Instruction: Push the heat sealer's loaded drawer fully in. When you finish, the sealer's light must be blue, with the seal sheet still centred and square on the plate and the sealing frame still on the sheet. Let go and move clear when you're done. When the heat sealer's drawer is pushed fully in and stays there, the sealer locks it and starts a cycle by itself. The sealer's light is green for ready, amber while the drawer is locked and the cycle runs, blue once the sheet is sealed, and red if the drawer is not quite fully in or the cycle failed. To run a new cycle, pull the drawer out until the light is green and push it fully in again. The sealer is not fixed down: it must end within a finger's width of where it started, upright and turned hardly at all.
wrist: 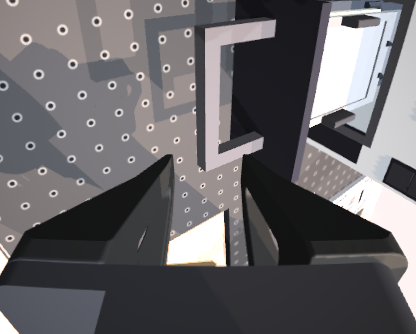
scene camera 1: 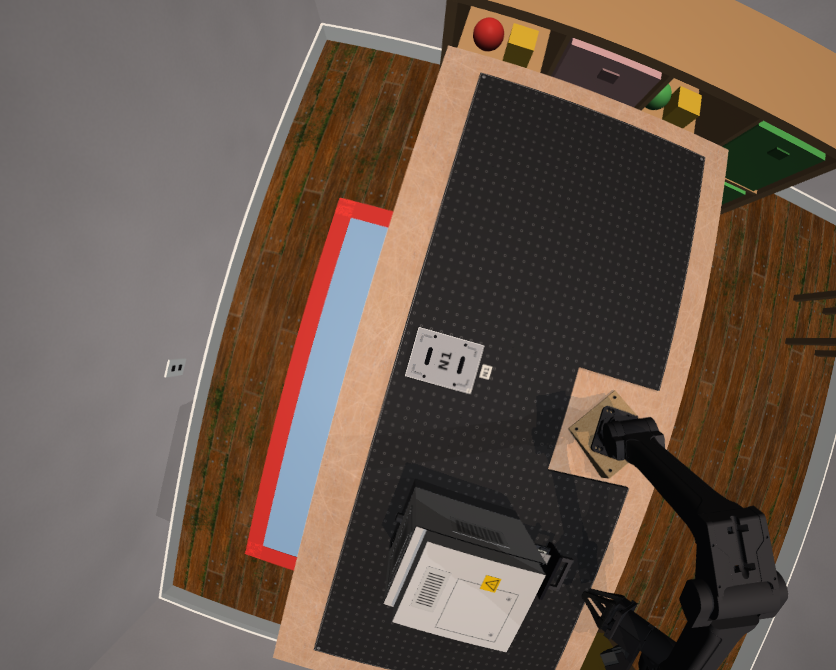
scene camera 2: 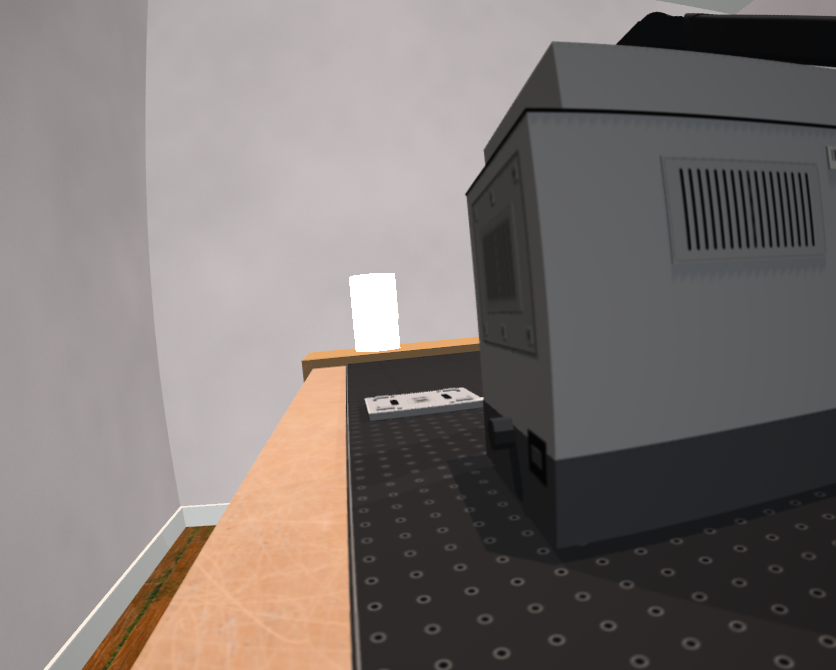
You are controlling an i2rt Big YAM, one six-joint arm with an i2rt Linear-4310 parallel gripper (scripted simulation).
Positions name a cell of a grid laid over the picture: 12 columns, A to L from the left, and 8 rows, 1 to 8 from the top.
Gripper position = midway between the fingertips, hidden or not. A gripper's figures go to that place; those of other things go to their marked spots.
Scene:
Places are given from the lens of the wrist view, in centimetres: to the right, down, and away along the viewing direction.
my gripper (wrist: F5): 0, 0, 13
heat sealer (wrist: K4): 15, -1, 26
plate (wrist: K2): 11, -9, 24

